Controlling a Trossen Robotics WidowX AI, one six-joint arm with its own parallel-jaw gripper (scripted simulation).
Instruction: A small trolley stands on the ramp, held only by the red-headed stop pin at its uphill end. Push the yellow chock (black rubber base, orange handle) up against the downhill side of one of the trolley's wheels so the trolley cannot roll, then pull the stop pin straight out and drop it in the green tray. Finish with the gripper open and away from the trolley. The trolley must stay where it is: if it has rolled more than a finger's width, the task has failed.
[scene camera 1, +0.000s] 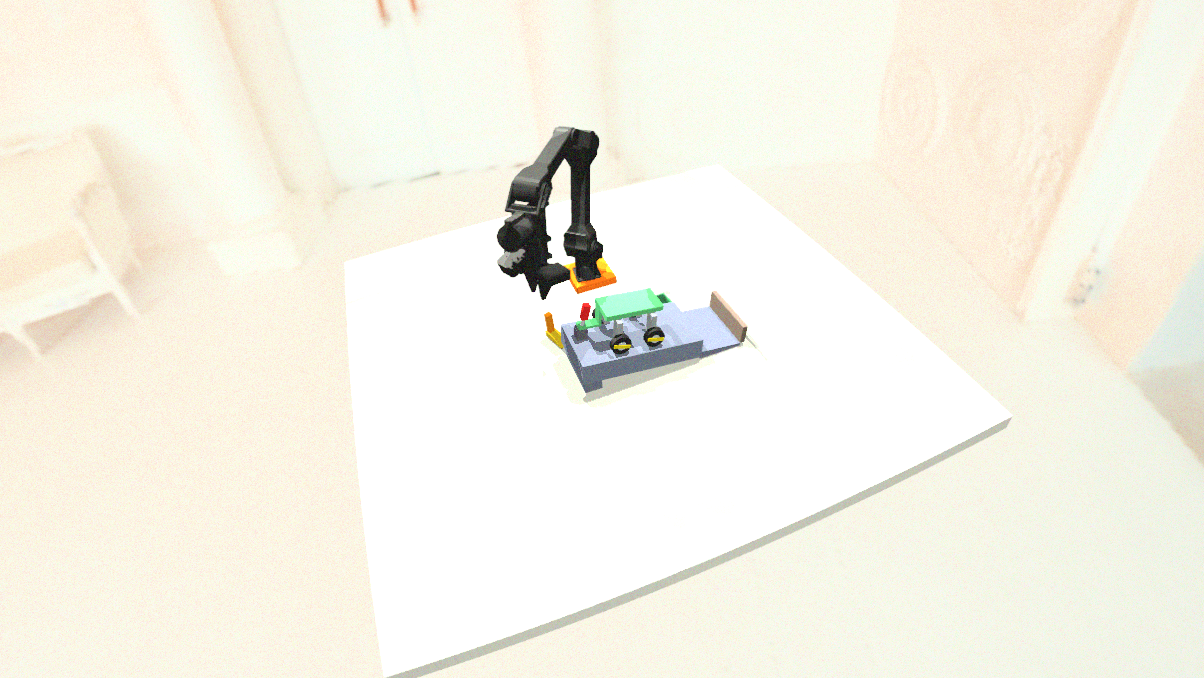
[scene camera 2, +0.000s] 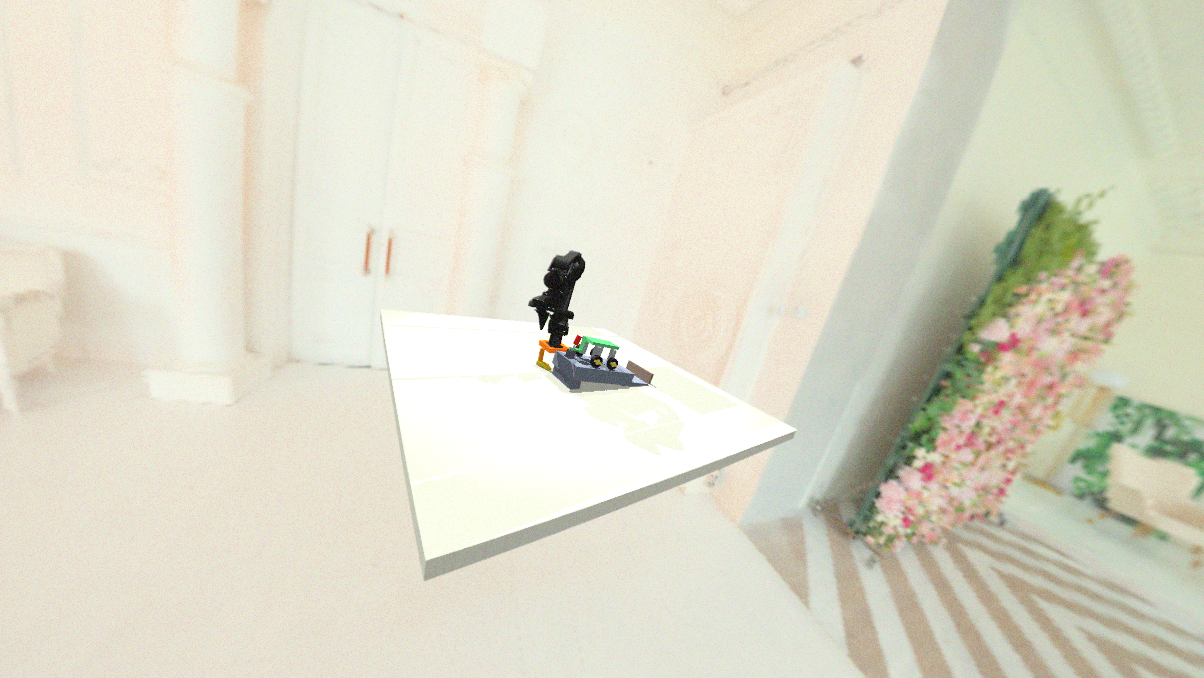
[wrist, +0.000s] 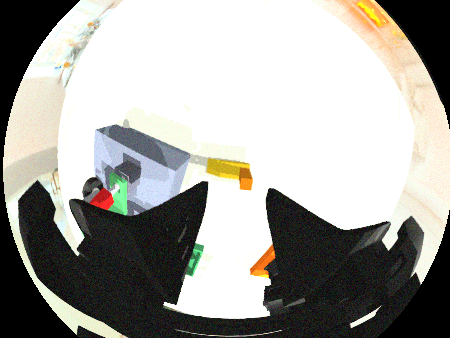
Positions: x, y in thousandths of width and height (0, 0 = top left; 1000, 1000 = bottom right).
Labels:
my gripper: scene camera 1 447, 436; scene camera 2 452, 489; wrist 530, 564
trolley: scene camera 1 529, 448; scene camera 2 495, 533; wrist 266, 590

